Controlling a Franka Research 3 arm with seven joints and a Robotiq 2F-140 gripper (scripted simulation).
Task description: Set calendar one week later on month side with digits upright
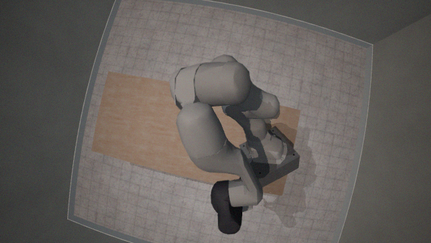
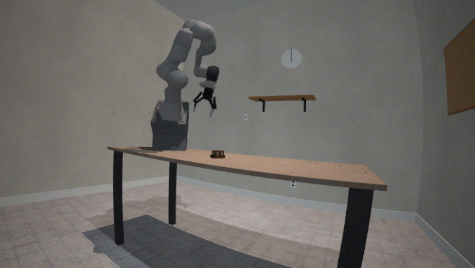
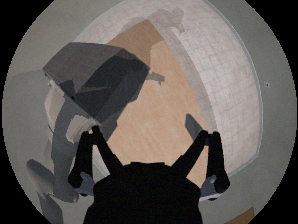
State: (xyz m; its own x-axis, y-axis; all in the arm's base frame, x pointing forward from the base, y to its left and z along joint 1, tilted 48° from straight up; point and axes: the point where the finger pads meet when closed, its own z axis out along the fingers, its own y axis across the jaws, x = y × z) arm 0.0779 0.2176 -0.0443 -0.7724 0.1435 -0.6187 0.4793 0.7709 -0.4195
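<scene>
The calendar cube lies 330 mm ahead of my hand, 290 mm to the right of it and 270 mm below it.
</scene>
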